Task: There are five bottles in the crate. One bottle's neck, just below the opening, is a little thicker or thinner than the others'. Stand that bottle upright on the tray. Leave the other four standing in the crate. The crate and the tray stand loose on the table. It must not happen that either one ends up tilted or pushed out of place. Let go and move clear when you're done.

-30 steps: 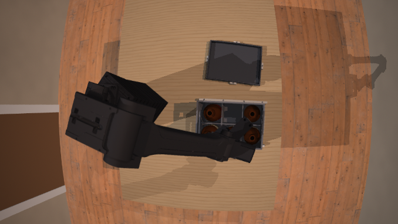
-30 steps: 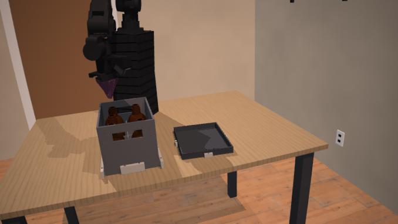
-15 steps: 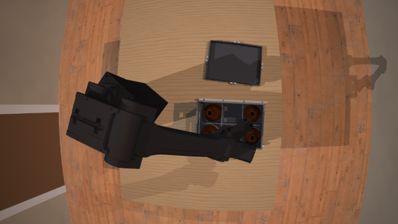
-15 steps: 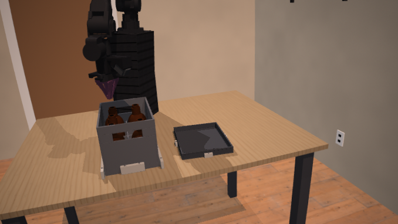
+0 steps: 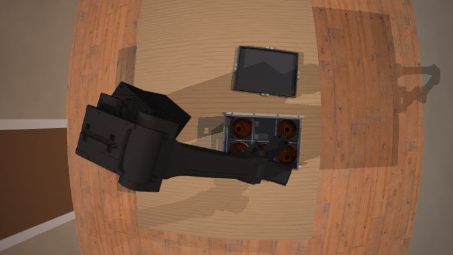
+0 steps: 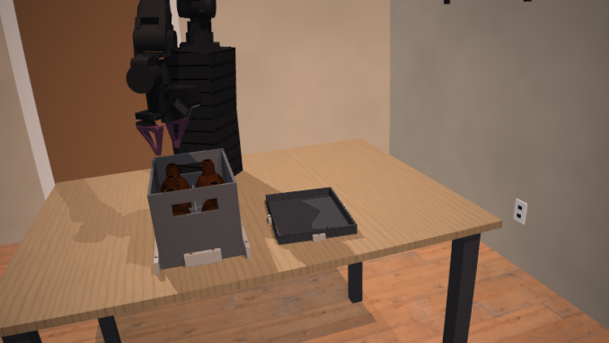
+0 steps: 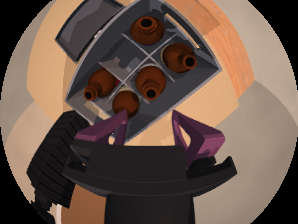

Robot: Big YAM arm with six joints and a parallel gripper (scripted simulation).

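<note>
Right now the grey crate is 1 cm behind my hand, 4 cm to the left of it and 15 cm below it. From my hand the other things lie so: dark tray: 3 cm behind, 32 cm to the left, 22 cm below.
</note>
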